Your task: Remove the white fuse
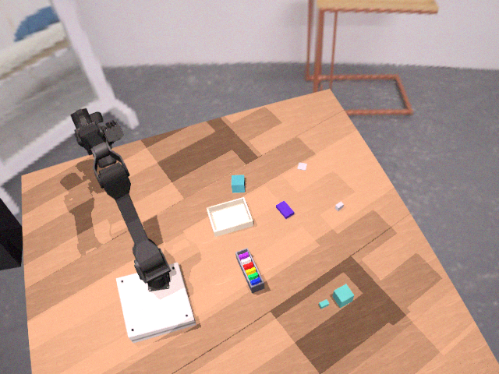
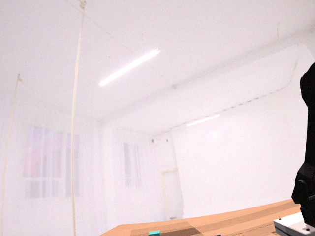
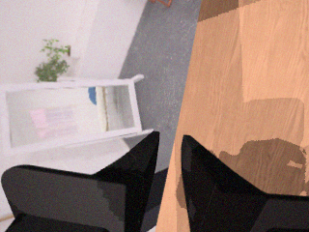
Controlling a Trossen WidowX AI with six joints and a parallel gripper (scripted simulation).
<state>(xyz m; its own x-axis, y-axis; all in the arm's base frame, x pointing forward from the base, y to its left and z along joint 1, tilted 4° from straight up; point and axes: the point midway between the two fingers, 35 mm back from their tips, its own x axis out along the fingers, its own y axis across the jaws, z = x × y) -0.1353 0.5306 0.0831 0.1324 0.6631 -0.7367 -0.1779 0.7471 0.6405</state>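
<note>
Now: the white fuse 530 mm to the right of my gripper tip, 400 mm ahead of it and 110 mm below it. Also, from my gripper tip: purple fuse (510 mm to the right, 390 mm ahead, 110 mm below); then cream tray (380 mm ahead, 350 mm to the right, 130 mm below); then purple block (560 mm ahead, 360 mm to the right, 130 mm below).
</note>
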